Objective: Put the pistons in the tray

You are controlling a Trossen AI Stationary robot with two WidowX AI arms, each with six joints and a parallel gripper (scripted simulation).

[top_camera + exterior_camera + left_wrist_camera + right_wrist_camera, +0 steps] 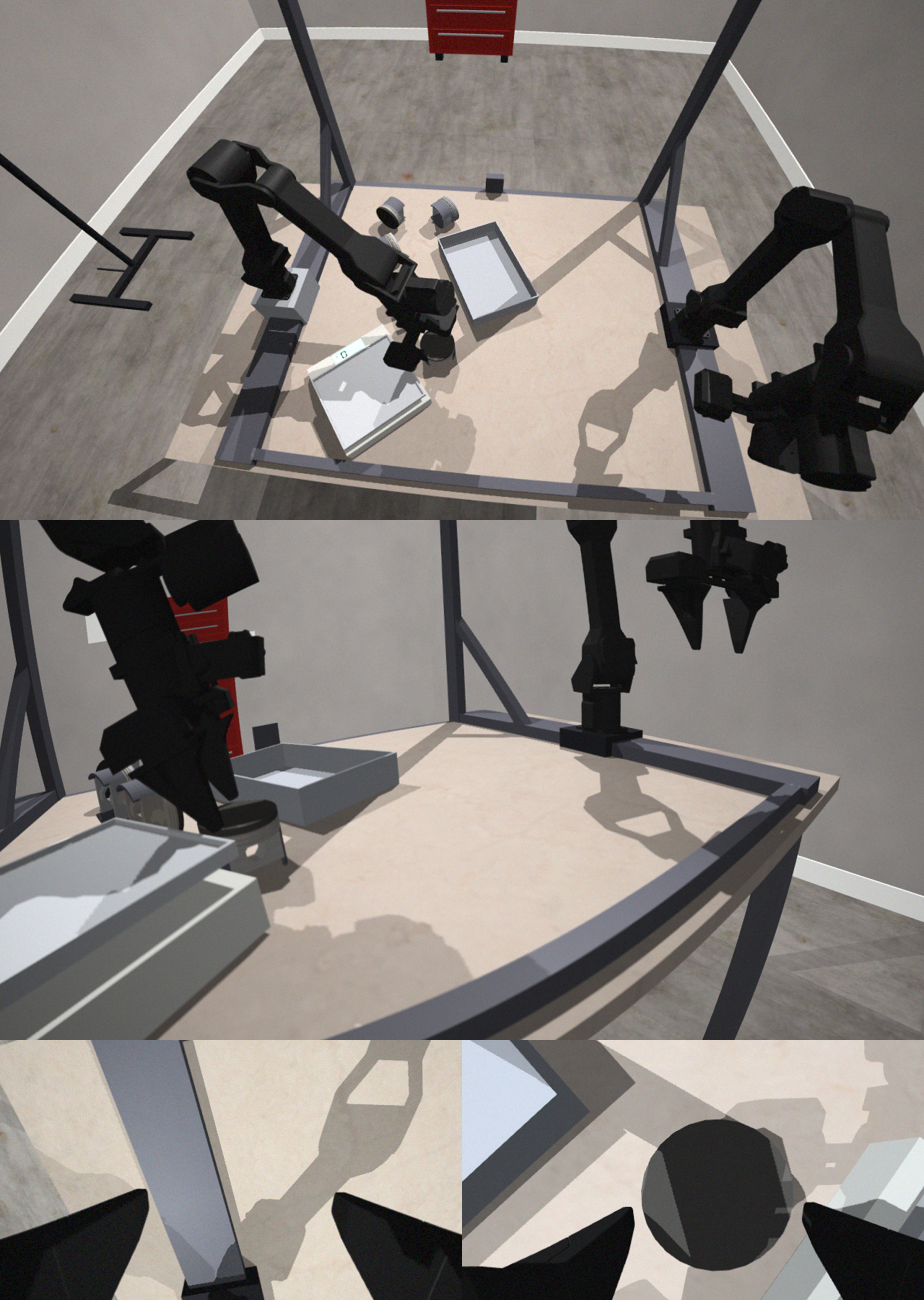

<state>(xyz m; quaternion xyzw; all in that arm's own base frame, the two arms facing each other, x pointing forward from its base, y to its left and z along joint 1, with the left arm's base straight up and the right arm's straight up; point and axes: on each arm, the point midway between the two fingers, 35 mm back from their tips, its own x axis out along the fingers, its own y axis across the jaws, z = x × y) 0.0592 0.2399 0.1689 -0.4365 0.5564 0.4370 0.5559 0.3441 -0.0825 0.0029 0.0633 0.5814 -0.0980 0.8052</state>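
Right now my right hand is 110 mm short of the scale pan, 100 mm to the left of it and 30 mm above it. Also, from my right hand: scale (100 mm ahead, 110 mm to the right, 50 mm below); steel parts tray (200 mm behind, 110 mm to the left, 70 mm below).
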